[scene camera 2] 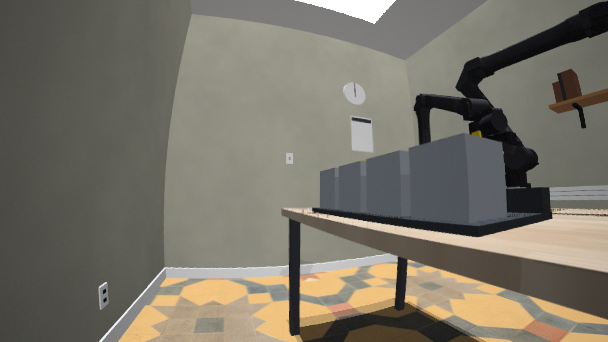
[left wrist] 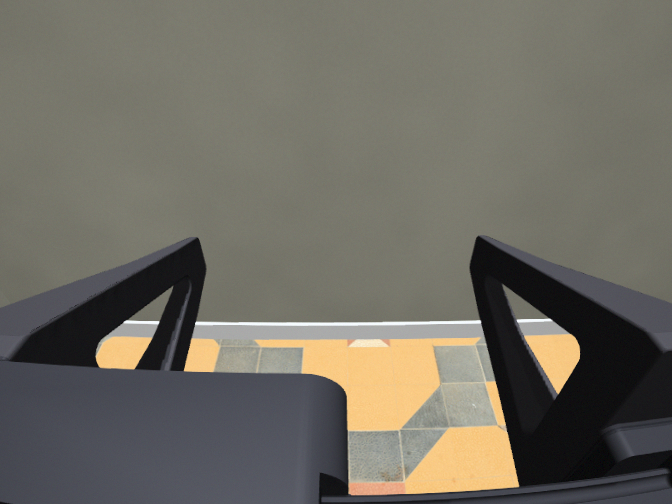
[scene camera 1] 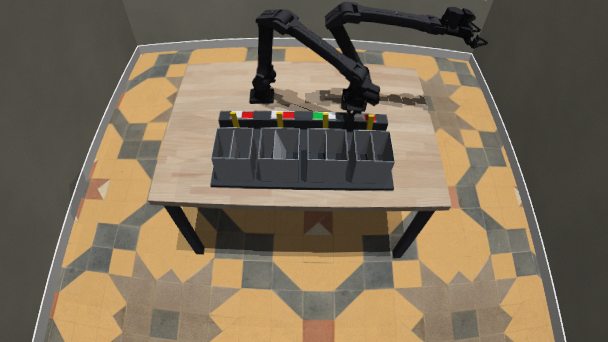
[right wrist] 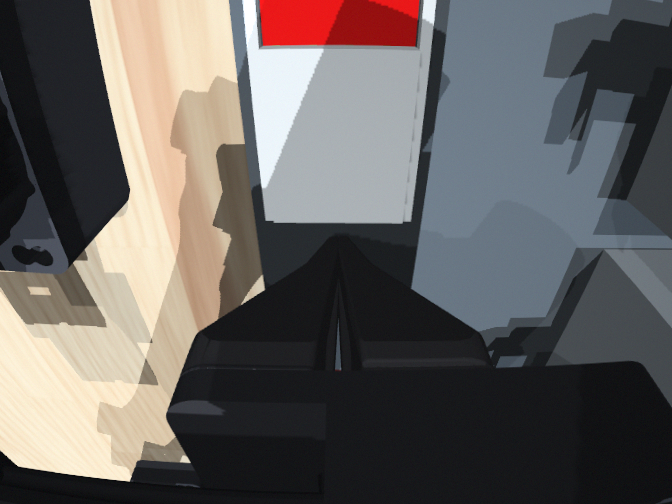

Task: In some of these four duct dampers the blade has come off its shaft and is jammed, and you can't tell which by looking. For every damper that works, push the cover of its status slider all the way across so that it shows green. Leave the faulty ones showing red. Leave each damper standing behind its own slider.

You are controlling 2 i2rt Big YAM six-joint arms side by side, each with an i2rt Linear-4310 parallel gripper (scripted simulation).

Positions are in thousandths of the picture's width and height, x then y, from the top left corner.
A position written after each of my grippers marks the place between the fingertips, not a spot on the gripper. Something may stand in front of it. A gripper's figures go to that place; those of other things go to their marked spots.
My right gripper (right wrist: 504, 501): 0.13 m from the lens. A damper (right wrist: 916, 636): 0.26 m from the lens. A white slider cover (right wrist: 504, 237) is 0.11 m from the lens. The marked spots on the white slider cover and the damper are 0.20 m apart.
